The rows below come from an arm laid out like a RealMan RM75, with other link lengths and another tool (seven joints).
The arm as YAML. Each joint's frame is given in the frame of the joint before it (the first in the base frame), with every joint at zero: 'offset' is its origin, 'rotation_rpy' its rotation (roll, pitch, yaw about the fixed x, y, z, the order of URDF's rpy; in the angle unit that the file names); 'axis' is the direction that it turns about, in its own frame. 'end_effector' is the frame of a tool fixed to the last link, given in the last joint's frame.
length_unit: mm
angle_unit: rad
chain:
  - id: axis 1
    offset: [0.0, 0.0, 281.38]
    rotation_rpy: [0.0, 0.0, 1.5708]
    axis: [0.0, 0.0, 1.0]
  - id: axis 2
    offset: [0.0, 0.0, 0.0]
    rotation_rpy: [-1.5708, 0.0, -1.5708]
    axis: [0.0, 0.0, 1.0]
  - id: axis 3
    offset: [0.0, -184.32, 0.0]
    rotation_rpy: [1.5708, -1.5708, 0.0]
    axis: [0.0, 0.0, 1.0]
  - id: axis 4
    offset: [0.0, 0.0, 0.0]
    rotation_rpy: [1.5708, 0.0, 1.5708]
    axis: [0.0, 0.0, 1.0]
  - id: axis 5
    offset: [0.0, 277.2, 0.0]
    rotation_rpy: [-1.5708, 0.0, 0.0]
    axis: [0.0, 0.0, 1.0]
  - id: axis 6
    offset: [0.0, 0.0, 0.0]
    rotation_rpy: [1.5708, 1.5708, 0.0]
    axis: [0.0, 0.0, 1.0]
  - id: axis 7
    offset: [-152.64, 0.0, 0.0]
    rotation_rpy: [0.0, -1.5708, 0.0]
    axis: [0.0, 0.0, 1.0]
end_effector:
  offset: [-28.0, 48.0, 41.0]
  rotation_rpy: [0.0, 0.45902, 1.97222]
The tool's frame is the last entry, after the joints.
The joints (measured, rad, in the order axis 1, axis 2, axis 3, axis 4, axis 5, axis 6, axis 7), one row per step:
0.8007, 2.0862, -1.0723, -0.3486, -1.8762, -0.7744, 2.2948
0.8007, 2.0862, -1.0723, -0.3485, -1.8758, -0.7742, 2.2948
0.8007, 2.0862, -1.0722, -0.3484, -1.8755, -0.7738, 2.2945
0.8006, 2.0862, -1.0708, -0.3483, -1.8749, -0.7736, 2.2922
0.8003, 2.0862, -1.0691, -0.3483, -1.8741, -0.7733, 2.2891
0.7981, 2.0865, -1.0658, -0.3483, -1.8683, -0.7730, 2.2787
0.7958, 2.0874, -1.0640, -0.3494, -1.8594, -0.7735, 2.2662
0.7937, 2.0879, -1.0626, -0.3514, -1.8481, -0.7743, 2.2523
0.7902, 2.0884, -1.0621, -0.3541, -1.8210, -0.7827, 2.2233
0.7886, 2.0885, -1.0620, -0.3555, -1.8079, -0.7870, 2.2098
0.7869, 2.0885, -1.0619, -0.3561, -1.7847, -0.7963, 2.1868
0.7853, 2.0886, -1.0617, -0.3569, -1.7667, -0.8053, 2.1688
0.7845, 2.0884, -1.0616, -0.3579, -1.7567, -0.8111, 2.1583
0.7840, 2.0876, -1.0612, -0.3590, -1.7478, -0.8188, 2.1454
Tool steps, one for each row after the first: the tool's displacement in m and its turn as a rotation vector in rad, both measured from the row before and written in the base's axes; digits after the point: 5 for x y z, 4 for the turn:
0.00002, 0.00002, 0.00002, 0.0003, 0.0002, -0.0003
0.00004, 0.00005, 0.00006, 0.0004, 0.0000, -0.0001
0.00000, 0.00014, 0.00026, 0.0012, 0.0001, 0.0008
0.00004, 0.00017, 0.00036, 0.0016, 0.0000, 0.0012
0.00026, 0.00012, 0.00074, 0.0045, 0.0016, 0.0031
-0.00062, 0.00023, 0.00056, 0.0046, 0.0030, 0.0056
-0.00118, 0.00067, 0.00105, 0.0061, 0.0038, 0.0072
-0.00352, 0.00069, 0.00119, 0.0072, 0.0125, 0.0171
-0.00176, 0.00037, 0.00068, 0.0036, 0.0062, 0.0082
-0.00328, 0.00035, 0.00070, 0.0043, 0.0122, 0.0142
-0.00277, 0.00011, 0.00049, 0.0027, 0.0104, 0.0119
-0.00182, 0.00019, 0.00050, 0.0016, 0.0057, 0.0079
-0.00217, 0.00021, 0.00066, 0.0008, 0.0042, 0.0114

